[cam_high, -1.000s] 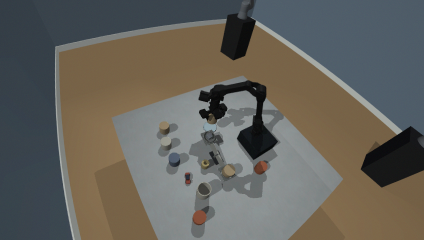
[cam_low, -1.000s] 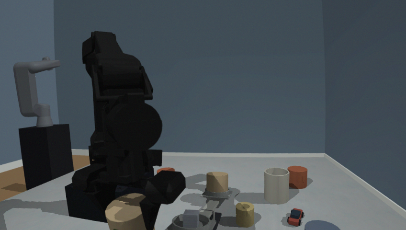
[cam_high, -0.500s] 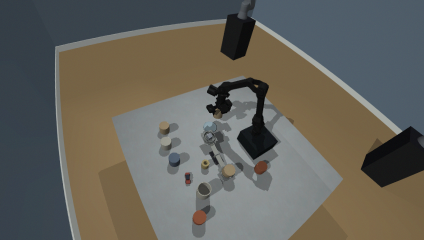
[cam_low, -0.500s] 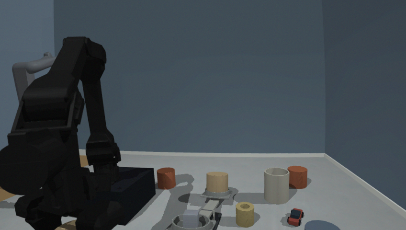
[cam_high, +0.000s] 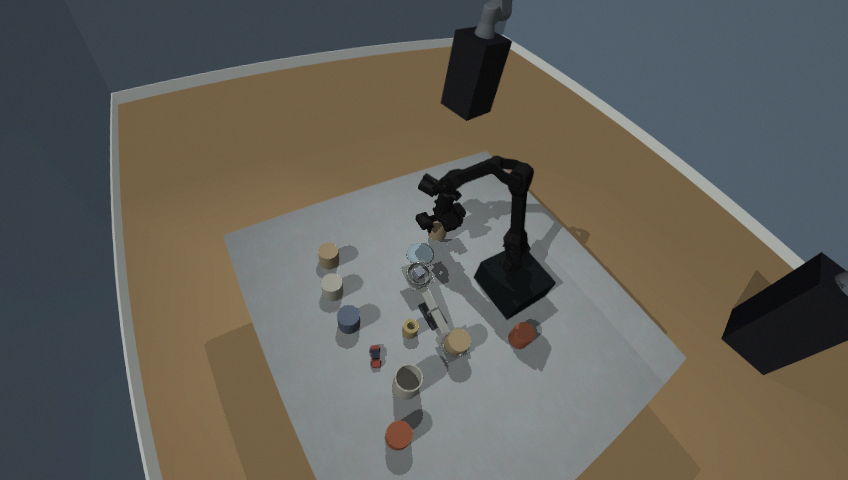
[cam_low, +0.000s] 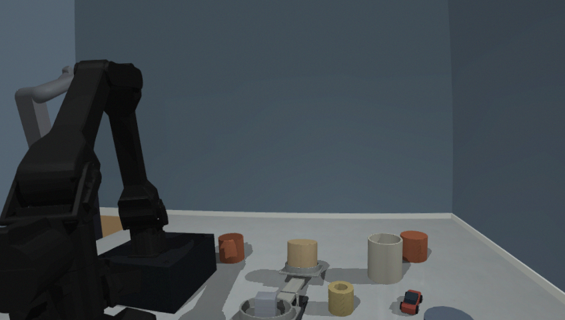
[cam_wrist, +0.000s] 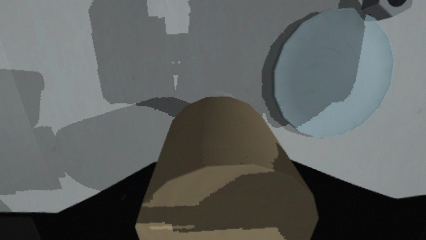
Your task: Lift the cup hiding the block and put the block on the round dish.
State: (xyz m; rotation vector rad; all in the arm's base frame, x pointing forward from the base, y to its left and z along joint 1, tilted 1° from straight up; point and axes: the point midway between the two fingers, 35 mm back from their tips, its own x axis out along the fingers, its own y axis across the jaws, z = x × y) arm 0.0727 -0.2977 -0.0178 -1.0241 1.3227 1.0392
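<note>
Now: gripper tip 21 cm short of the grey block, 12 cm to the right of it and 4 cm below it. Also, from my gripper tip: balance beam: 24 cm ahead, 24 cm to the left, 1 cm below; pale blue round dish: 10 cm ahead, 2 cm to the left, 5 cm below; small grey balance: 24 cm ahead, 24 cm to the left, 2 cm below.
</note>
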